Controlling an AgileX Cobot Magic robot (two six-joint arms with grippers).
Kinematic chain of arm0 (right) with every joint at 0, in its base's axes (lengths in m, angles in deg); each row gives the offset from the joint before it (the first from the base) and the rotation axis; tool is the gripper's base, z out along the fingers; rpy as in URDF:
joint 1: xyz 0 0 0.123 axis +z
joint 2: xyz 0 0 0 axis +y
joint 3: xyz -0.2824 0 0.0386 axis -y
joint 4: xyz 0.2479 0 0.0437 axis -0.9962 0 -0.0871
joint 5: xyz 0 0 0 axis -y
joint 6: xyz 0.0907 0 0.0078 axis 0.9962 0 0.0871
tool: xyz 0 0 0 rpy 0 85 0
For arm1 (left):
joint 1: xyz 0 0 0.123 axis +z
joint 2: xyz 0 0 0 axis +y
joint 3: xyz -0.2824 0 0.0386 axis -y
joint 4: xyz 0.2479 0 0.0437 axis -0.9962 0 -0.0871
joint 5: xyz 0 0 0 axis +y
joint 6: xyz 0.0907 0 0.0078 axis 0.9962 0 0.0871
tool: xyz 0 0 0 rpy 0 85 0
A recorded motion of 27 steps. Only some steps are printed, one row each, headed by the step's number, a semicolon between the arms.
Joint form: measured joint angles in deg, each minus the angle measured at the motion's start. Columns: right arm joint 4, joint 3, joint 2, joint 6, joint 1, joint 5; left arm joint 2, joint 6, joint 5, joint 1, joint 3, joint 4.
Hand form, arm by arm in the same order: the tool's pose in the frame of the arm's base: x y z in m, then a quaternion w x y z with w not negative. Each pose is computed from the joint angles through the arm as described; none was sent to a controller.
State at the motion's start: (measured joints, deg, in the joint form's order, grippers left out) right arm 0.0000 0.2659 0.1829 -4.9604 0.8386 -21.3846; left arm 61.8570 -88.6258 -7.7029 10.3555 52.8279 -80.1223
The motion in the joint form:
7: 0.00 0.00 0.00 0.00 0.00 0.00; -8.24 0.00 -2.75 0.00 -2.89 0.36
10: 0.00 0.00 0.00 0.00 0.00 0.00; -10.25 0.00 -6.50 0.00 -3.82 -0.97
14: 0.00 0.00 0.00 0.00 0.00 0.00; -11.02 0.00 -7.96 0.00 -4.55 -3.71
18: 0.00 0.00 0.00 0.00 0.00 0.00; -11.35 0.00 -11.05 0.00 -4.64 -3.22
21: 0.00 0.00 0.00 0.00 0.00 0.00; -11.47 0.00 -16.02 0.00 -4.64 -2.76
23: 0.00 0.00 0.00 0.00 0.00 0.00; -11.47 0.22 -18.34 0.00 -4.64 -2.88
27: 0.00 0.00 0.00 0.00 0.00 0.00; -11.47 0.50 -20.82 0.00 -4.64 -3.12
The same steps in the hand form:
7: 0.0529 0.0008 0.1809 0.59932 -0.04048 0.79919 -0.02156; 0.2028 0.0207 0.4059 0.72431 -0.05105 0.68552 -0.05323
10: 0.0529 0.0008 0.1809 0.59932 -0.04048 0.79919 -0.02156; 0.1934 0.0130 0.4079 0.73134 -0.01756 0.67853 -0.06655
14: 0.0529 0.0008 0.1809 0.59932 -0.04048 0.79919 -0.02156; 0.1900 0.0100 0.4053 0.72910 0.00799 0.68187 -0.05843
18: 0.0529 0.0008 0.1809 0.59932 -0.04048 0.79919 -0.02156; 0.1878 0.0049 0.4065 0.73106 0.02516 0.67720 -0.07945
21: 0.0529 0.0008 0.1809 0.59932 -0.04048 0.79919 -0.02156; 0.1857 -0.0029 0.4079 0.73135 0.05432 0.67066 -0.11132
23: 0.0529 0.0008 0.1809 0.59932 -0.04048 0.79919 -0.02156; 0.1848 -0.0064 0.4082 0.73047 0.07103 0.66805 -0.12279
27: 0.0529 0.0008 0.1809 0.59932 -0.04048 0.79919 -0.02156; 0.1836 -0.0102 0.4083 0.72908 0.08975 0.66514 -0.13406

